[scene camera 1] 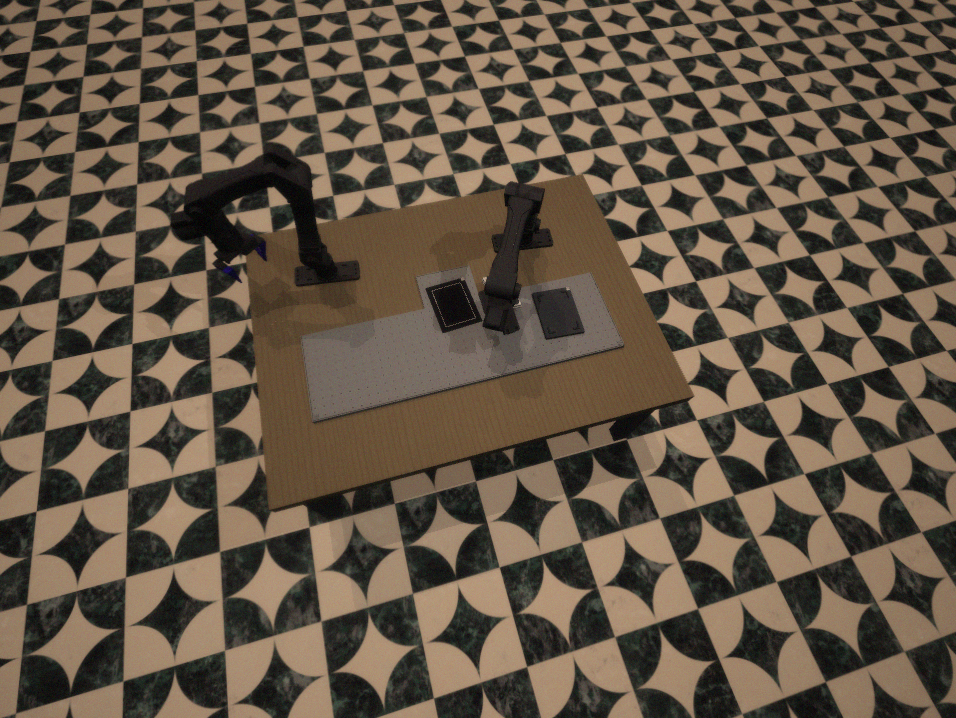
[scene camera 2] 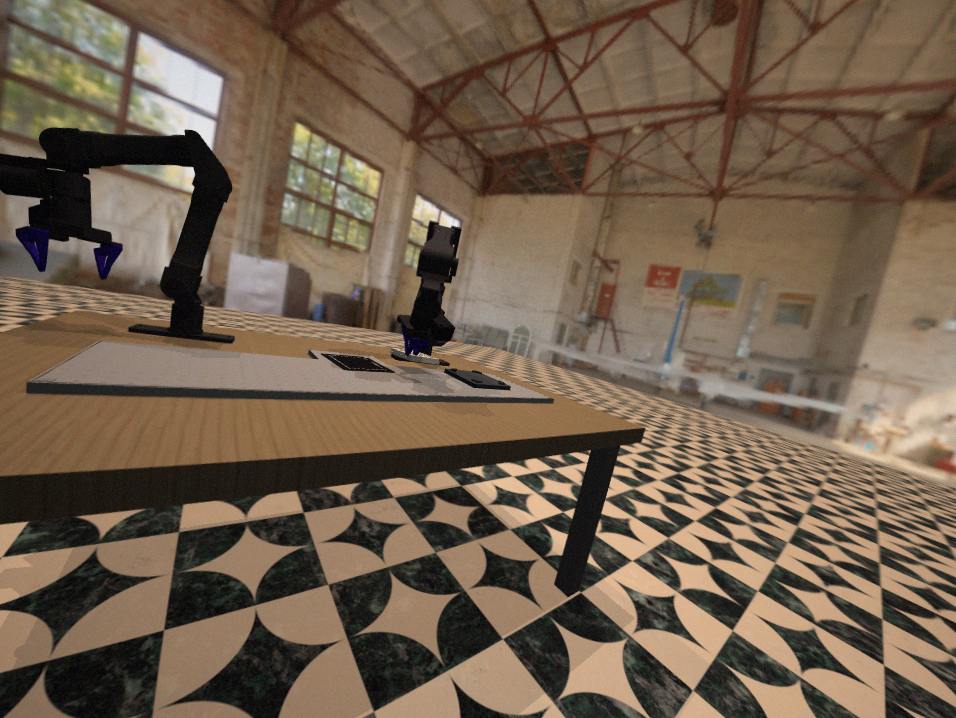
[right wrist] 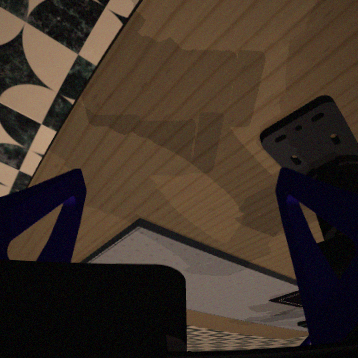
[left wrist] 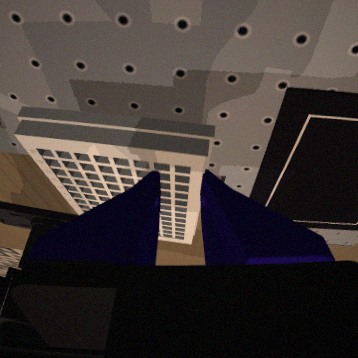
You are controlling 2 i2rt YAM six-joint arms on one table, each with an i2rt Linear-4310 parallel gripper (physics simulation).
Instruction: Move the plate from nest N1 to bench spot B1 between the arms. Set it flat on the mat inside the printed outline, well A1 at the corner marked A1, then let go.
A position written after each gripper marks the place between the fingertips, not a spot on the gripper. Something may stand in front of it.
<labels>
The left gripper (scene camera 2: 410, 355) carries a well plate (left wrist: 89, 157), which touches nothing else. The right gripper (scene camera 2: 74, 275) is open, with nothing in its grasp.
</labels>
